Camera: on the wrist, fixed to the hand. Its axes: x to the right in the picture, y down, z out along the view.
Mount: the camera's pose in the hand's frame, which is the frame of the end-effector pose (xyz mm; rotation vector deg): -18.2 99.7 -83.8 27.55 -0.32 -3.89
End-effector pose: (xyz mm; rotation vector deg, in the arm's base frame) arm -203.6 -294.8 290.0 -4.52 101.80 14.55
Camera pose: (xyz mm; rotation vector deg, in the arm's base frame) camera -298.7 -217.2 337.2 11.77 102.07 -12.88
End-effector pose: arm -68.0 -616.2 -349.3 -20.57 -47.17 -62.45
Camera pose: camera 50.9 -613.1 -405.3 4.03 -61.63 -52.54
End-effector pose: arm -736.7 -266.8 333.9 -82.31 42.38 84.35
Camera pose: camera -793.1 -385.1 322.4 -61.66 54.74 65.60
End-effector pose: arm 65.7 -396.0 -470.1 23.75 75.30 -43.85
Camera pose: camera 75.8 -265.9 -486.4 43.04 65.10 -65.49
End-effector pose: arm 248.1 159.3 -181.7 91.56 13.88 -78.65
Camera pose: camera 364.0 180.1 -123.3 114.06 -2.58 -89.80
